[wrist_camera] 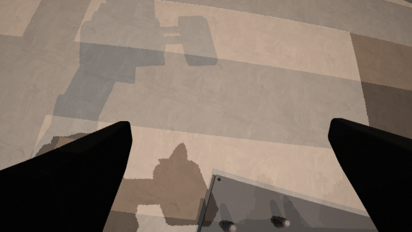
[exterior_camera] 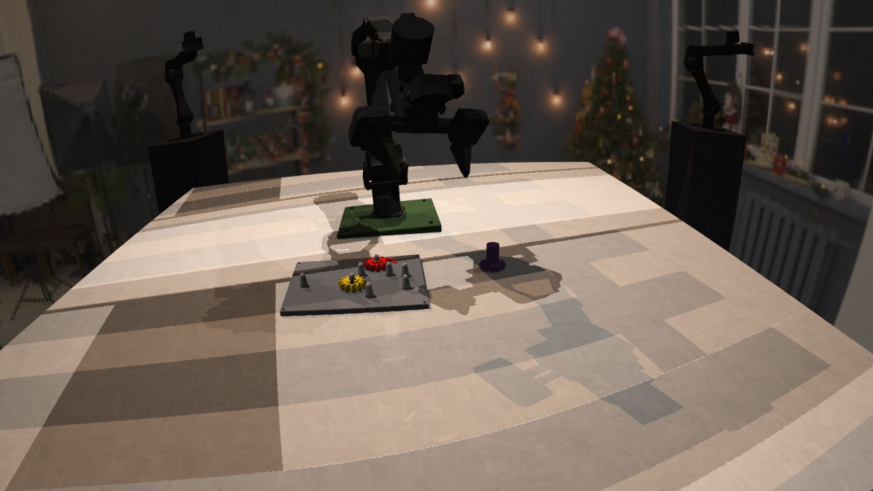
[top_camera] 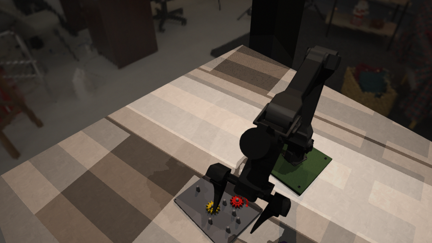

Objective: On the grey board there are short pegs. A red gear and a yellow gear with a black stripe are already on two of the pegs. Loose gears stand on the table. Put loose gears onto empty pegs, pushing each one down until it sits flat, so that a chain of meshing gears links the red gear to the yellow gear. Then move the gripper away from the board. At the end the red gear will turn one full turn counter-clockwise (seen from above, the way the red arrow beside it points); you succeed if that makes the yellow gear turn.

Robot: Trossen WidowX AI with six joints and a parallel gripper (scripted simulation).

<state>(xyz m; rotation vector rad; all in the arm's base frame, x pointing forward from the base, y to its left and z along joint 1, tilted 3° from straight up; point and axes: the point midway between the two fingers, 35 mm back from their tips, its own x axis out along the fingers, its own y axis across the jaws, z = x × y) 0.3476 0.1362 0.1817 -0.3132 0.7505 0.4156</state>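
My gripper tip is 16 cm above the purple gear, 12 cm past it and 8 cm to the right of it. Also, from my gripper tip: red arrow (17 cm below, 12 cm behind, 9 cm to the right); then red gear (16 cm below, 11 cm to the right, 10 cm behind); then yellow striped gear (16 cm below, 13 cm to the right, 3 cm behind).
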